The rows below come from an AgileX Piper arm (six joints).
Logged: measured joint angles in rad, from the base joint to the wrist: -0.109 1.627 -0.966 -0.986 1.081 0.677; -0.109 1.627 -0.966 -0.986 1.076 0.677; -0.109 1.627 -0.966 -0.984 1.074 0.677; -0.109 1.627 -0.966 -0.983 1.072 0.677; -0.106 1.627 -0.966 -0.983 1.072 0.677; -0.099 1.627 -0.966 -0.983 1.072 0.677; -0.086 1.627 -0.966 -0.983 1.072 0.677; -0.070 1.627 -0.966 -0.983 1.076 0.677; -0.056 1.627 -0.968 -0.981 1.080 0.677; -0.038 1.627 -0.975 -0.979 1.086 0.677; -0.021 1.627 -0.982 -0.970 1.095 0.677; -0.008 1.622 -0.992 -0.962 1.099 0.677; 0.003 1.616 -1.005 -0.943 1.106 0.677; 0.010 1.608 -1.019 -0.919 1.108 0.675; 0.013 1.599 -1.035 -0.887 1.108 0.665; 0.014 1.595 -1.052 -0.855 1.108 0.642; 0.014 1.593 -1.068 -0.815 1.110 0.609; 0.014 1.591 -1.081 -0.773 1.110 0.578; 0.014 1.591 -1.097 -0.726 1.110 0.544; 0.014 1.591 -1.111 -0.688 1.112 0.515
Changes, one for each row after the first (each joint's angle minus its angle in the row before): 0.000 0.000 0.000 0.000 -0.005 0.000; 0.000 0.000 0.000 0.002 -0.002 0.000; 0.000 0.000 0.000 0.001 -0.002 0.000; 0.003 0.000 0.000 0.000 0.000 0.000; 0.007 0.000 0.000 0.000 0.000 0.000; 0.013 0.000 0.000 0.000 0.000 0.000; 0.016 0.000 0.000 0.000 0.004 0.000; 0.014 0.000 -0.002 0.002 0.004 0.000; 0.018 0.000 -0.007 0.002 0.006 0.000; 0.017 0.000 -0.007 0.009 0.009 0.000; 0.013 -0.005 -0.010 0.008 0.004 0.000; 0.011 -0.006 -0.013 0.019 0.007 0.000; 0.007 -0.008 -0.014 0.024 0.002 -0.002; 0.003 -0.009 -0.016 0.032 0.000 -0.010; 0.001 -0.004 -0.017 0.032 0.000 -0.023; 0.000 -0.002 -0.016 0.040 0.002 -0.033; 0.000 -0.002 -0.013 0.042 0.000 -0.031; 0.000 0.000 -0.016 0.047 0.000 -0.034; 0.000 0.000 -0.014 0.038 0.002 -0.029
